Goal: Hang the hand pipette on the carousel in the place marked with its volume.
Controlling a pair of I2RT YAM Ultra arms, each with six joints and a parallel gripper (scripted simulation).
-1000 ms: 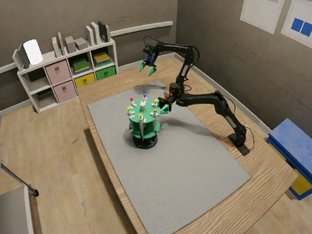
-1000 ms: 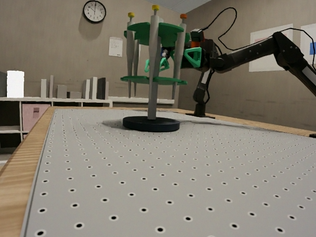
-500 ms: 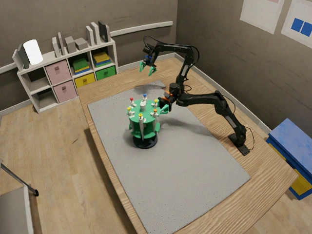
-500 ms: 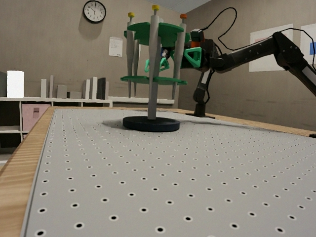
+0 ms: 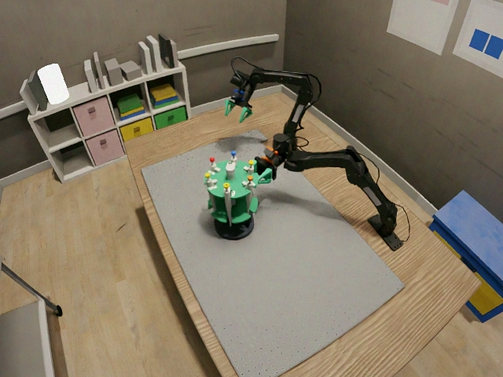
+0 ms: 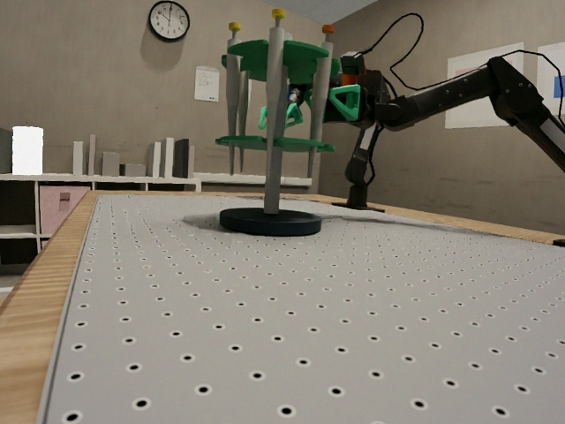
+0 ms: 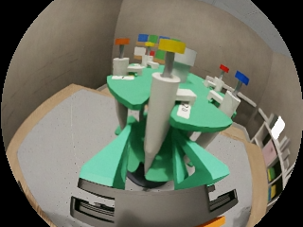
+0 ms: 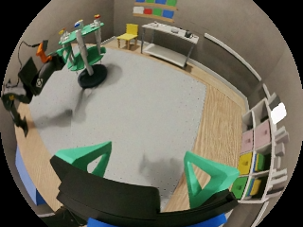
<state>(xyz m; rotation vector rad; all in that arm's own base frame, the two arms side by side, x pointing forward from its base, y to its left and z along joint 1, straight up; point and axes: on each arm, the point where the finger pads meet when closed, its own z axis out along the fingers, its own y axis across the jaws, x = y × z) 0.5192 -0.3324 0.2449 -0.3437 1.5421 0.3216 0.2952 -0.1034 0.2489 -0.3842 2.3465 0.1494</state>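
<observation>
My left hand is 2 cm above the hand pipette, 1 cm to the left of it and 1 cm short of it.
</observation>
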